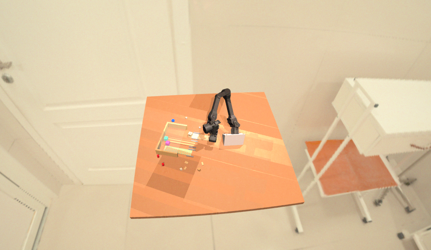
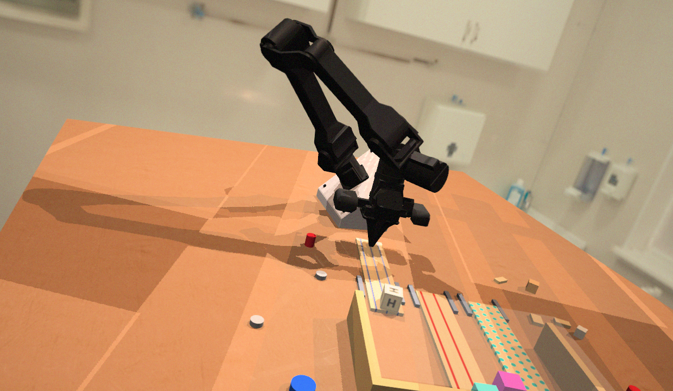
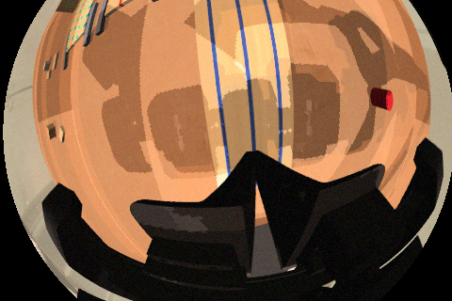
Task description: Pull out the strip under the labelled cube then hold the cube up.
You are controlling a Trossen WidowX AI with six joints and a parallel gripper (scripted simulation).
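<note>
My gripper tip is 100 mm short of the strip and 20 mm to the left of it. Round my gripper tip: cube 210 mm ahead, 30 mm to the right, 20 mm above; blue disc 390 mm ahead, 200 mm to the right.
</note>
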